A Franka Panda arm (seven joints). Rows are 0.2 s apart.
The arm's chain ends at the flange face. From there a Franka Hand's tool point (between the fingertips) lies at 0.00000 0.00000 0.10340 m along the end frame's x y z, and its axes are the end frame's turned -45 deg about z.
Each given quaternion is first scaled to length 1.
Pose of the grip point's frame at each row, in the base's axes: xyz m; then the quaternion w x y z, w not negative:
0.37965, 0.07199, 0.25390, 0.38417, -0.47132, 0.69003, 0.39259
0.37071, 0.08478, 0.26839, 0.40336, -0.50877, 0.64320, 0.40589
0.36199, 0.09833, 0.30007, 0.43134, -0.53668, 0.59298, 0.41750
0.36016, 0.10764, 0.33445, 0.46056, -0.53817, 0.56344, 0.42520
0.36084, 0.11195, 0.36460, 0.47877, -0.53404, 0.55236, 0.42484
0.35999, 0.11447, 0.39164, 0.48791, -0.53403, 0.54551, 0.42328
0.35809, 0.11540, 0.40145, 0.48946, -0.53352, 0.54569, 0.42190
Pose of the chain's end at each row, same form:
0.36309, -0.02148, 0.29491, 0.20469, -0.17138, 0.81787, 0.50972
0.35976, -0.01165, 0.30407, 0.21733, -0.22390, 0.78894, 0.52935
0.35543, -0.00074, 0.32895, 0.23873, -0.26890, 0.75322, 0.55078
0.35382, 0.00684, 0.35660, 0.26278, -0.28158, 0.72650, 0.56908
0.35307, 0.01055, 0.38327, 0.27975, -0.28201, 0.71468, 0.57572
0.35169, 0.01283, 0.40876, 0.28879, -0.28462, 0.70835, 0.57778
0.34940, 0.01379, 0.41850, 0.29075, -0.28408, 0.70832, 0.57710

